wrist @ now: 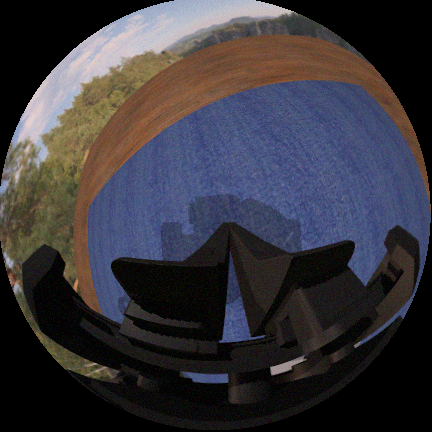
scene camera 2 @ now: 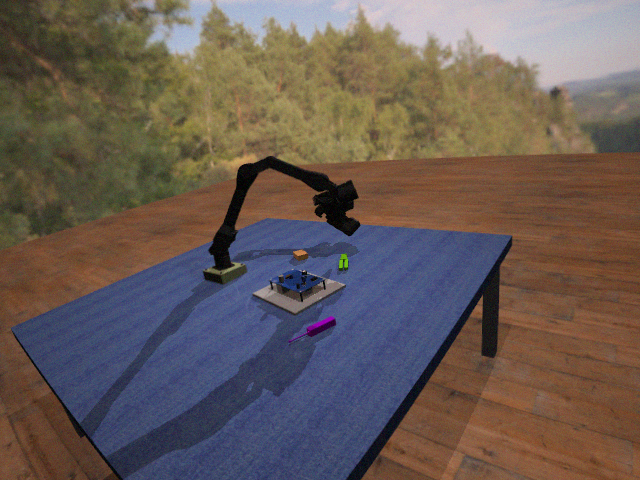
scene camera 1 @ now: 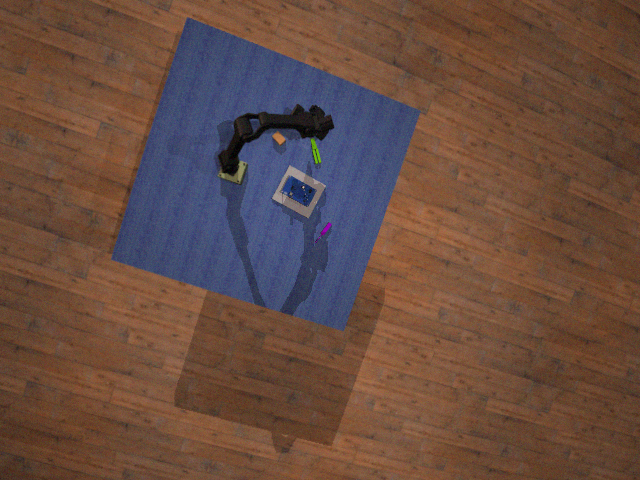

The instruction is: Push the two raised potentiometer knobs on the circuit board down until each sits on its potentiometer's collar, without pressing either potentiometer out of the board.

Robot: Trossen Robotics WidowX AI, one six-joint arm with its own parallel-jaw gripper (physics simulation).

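Frame: origin at the arm's base, x left, y back, z up, level; centimetres.
Seen in the pictures: gripper, between the fingertips: (wrist: 227, 227) (scene camera 2: 342, 230); arm's base, origin of its link: (scene camera 2: 223, 266) (scene camera 1: 230, 168).
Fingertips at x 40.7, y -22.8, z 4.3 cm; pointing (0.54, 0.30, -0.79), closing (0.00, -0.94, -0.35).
Pixels of each thing's middle, then the offset from my fingertips to it. "spot": a spot on its surface instead. Level surfaces: height alone.
- blue circuit board, height of its surface: dz -3.7 cm
- light grey base plate, a spot on its surface: (scene camera 2: 295, 307) (scene camera 1: 306, 212) spot: dx -41.1, dy -21.5, dz -6.9 cm
- bright green tool, middle of its body: (scene camera 2: 343, 261) (scene camera 1: 315, 151) dx -10.3, dy -9.7, dz -7.1 cm
- orange block, middle of its body: (scene camera 2: 300, 254) (scene camera 1: 279, 138) dx -14.6, dy +9.8, dz -6.7 cm
- blue table, height of its surface: dz -7.7 cm
- magenta screwdriver, middle of its body: (scene camera 2: 312, 330) (scene camera 1: 323, 233) dx -46.1, dy -34.8, dz -6.8 cm
The blue circuit board (scene camera 1: 299, 191) (scene camera 2: 294, 282) stands on short black legs above a light grey base plate (scene camera 1: 309, 212) (scene camera 2: 295, 307). Small dark and light parts stand on the board; which are the potentiometer knobs, and how high they sit, is too small to tell. My gripper (wrist: 227, 227) is shut with its fingertips together and nothing between them. In the two scene views it is high above the table, beyond the board on the side of the green tool, well apart from the board. The board does not show in the wrist view.
A bright green tool (scene camera 1: 315, 151) (scene camera 2: 343, 261) and an orange block (scene camera 1: 279, 138) (scene camera 2: 300, 254) lie on the blue table (scene camera 1: 196, 62) (scene camera 2: 413, 268) beyond the board. A magenta screwdriver (scene camera 1: 325, 229) (scene camera 2: 321, 326) lies on its other side. The arm's olive base (scene camera 1: 238, 179) (scene camera 2: 235, 271) stands left of the board.
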